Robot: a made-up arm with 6 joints.
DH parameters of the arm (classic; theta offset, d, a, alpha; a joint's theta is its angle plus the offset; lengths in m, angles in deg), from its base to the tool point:
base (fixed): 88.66 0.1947 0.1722 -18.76
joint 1: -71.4 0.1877 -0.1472 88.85
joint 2: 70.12 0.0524 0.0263 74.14
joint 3: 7.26 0.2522 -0.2 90
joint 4: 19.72 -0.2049 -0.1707 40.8
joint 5: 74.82 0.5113 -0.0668 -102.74
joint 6: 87.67 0 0.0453 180
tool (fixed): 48.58 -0.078 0 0
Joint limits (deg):
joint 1: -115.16..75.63
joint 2: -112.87..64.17
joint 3: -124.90..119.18
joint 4: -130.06..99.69
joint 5: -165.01..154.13
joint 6: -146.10..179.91
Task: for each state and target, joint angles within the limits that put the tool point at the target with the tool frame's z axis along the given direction. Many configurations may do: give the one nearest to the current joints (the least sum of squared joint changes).
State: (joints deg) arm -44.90 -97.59 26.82 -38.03 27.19 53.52
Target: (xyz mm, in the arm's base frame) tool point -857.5 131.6 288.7 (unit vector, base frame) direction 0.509 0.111 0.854
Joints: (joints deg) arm -23.86 -101.98 -19.84 -63.71 -14.21 54.08
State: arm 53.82 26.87 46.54 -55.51 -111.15 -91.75
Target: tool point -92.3 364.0 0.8 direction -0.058 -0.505 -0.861
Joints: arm 32.44 25.10 8.59 -42.95 -96.01 -85.17
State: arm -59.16 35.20 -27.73 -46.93 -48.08 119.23
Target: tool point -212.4 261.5 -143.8 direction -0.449 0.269 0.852
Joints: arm -28.39 13.93 -16.97 -17.25 -3.69 114.32
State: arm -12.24 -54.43 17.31 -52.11 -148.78 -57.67
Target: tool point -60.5 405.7 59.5 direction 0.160 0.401 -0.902
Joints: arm -28.08 -2.28 12.22 -34.93 -157.84 -26.87
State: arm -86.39 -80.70 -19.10 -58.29 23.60 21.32
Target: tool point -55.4 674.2 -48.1 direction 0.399 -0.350 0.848
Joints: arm -102.02 -25.04 -16.51 -49.40 36.11 26.52
